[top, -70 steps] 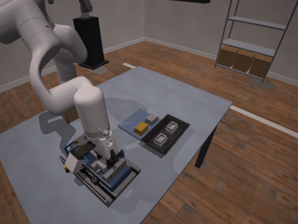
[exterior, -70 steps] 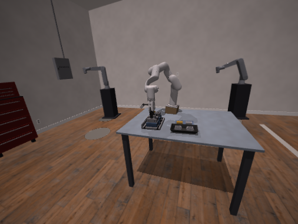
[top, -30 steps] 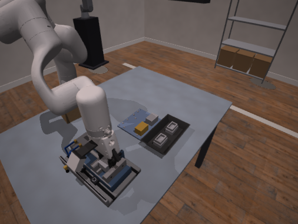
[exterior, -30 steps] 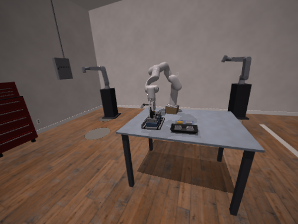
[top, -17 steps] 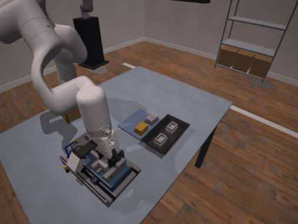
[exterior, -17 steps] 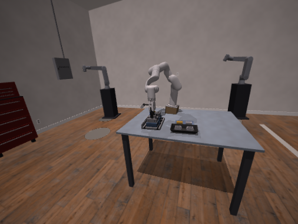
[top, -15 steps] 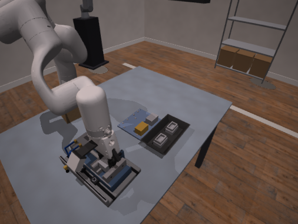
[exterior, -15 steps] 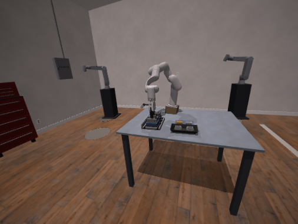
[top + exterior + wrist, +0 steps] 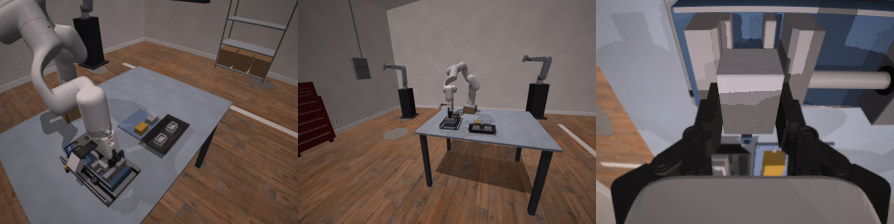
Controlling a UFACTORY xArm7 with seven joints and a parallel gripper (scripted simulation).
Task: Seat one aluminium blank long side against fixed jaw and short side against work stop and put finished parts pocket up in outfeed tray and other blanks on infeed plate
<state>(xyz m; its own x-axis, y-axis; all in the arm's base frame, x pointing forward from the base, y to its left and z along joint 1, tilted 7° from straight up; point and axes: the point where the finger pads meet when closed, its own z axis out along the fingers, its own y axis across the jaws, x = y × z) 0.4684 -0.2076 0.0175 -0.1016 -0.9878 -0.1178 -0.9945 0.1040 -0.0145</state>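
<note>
My gripper is now 50 mm to the right of the black work stop rod, 30 mm above it and 10 mm short of it. The rest, counted from my hand: vise 80 mm below, 70 mm behind, 10 mm to the left; then vise screw rod 90 mm behind, 40 mm below, 10 mm to the left; then brass blank 270 mm to the left, 100 mm below, 30 mm behind.
</note>
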